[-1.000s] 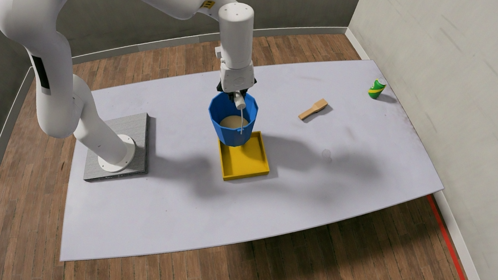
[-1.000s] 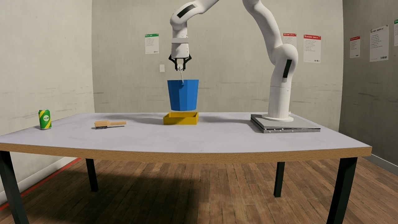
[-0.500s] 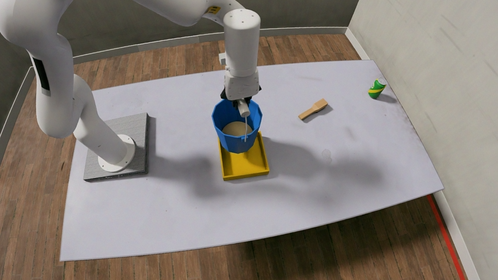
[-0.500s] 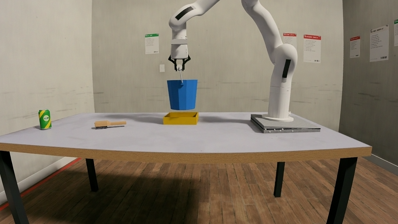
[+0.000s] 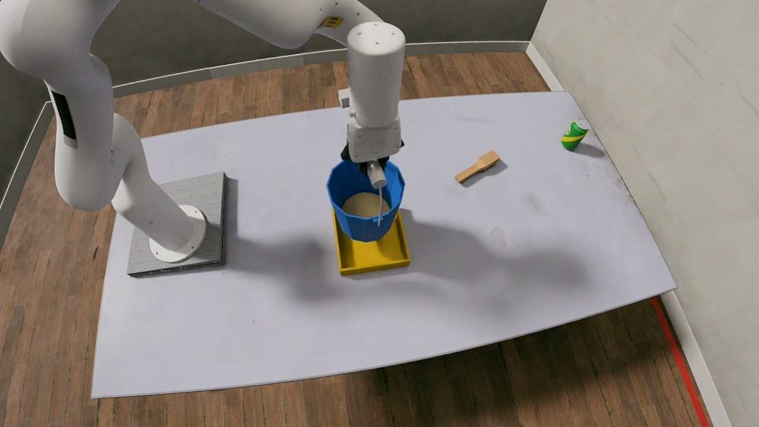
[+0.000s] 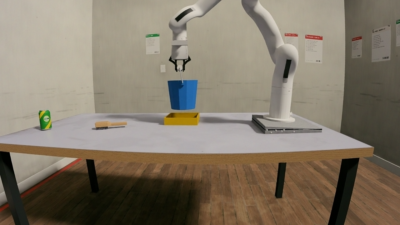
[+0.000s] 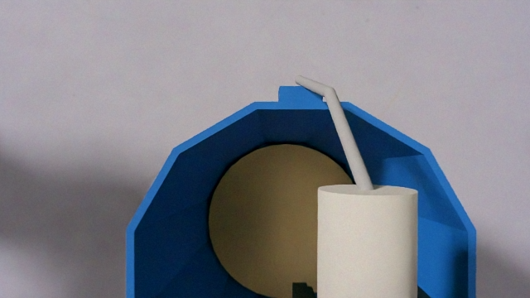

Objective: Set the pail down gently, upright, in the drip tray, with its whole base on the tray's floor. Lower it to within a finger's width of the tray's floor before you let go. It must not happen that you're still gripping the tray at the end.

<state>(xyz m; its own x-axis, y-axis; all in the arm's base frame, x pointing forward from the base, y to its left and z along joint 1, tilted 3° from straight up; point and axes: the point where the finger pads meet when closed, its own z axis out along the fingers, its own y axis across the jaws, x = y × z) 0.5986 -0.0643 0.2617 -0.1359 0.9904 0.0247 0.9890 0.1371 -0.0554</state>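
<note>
My hand is 100 mm above the blue pail and 10 mm past it. Round my hand: yellow drip tray (320 mm below, 30 mm to the right, 10 mm behind); then green can (800 mm ahead, 270 mm below, 240 mm to the left).
</note>
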